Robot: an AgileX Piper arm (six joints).
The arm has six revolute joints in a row. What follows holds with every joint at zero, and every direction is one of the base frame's. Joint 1 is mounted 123 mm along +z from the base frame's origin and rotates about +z. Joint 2 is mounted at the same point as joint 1 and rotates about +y. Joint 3 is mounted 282.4 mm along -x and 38.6 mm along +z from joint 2 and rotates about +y. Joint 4 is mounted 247.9 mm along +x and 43.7 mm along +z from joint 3 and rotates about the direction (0.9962, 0, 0.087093). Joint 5 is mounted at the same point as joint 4 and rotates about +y. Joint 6 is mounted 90.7 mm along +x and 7.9 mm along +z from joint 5 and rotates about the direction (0.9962, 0, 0.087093). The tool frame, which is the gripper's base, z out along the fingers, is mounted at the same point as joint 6; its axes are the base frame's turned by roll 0, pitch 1.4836 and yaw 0 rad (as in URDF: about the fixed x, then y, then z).
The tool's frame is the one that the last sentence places.
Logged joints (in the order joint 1, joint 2, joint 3, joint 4, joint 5, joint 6), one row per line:
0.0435, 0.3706, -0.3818, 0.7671, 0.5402, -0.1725
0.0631, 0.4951, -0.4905, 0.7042, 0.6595, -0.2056
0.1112, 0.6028, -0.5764, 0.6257, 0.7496, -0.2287
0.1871, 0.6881, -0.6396, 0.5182, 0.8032, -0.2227
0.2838, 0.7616, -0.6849, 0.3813, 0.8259, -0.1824
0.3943, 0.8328, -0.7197, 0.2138, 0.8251, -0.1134
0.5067, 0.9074, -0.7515, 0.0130, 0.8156, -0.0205
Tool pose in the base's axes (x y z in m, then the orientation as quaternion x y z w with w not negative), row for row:
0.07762, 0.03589, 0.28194, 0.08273, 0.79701, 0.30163, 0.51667
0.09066, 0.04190, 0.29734, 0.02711, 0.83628, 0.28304, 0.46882
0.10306, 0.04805, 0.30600, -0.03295, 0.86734, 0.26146, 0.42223
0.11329, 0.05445, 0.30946, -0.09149, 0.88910, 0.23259, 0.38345
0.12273, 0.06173, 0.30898, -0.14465, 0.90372, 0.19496, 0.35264
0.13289, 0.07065, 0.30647, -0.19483, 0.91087, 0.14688, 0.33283
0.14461, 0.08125, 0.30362, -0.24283, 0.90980, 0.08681, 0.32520
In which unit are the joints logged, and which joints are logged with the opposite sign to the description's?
The joints are logged in radians. Opposite sign: none.
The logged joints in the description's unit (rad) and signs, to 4 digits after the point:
0.0435, 0.3706, -0.3818, 0.7671, 0.5402, -0.1725
0.0631, 0.4951, -0.4905, 0.7042, 0.6595, -0.2056
0.1112, 0.6028, -0.5764, 0.6257, 0.7496, -0.2287
0.1871, 0.6881, -0.6396, 0.5182, 0.8032, -0.2227
0.2838, 0.7616, -0.6849, 0.3813, 0.8259, -0.1824
0.3943, 0.8328, -0.7197, 0.2138, 0.8251, -0.1134
0.5067, 0.9074, -0.7515, 0.0130, 0.8156, -0.0205

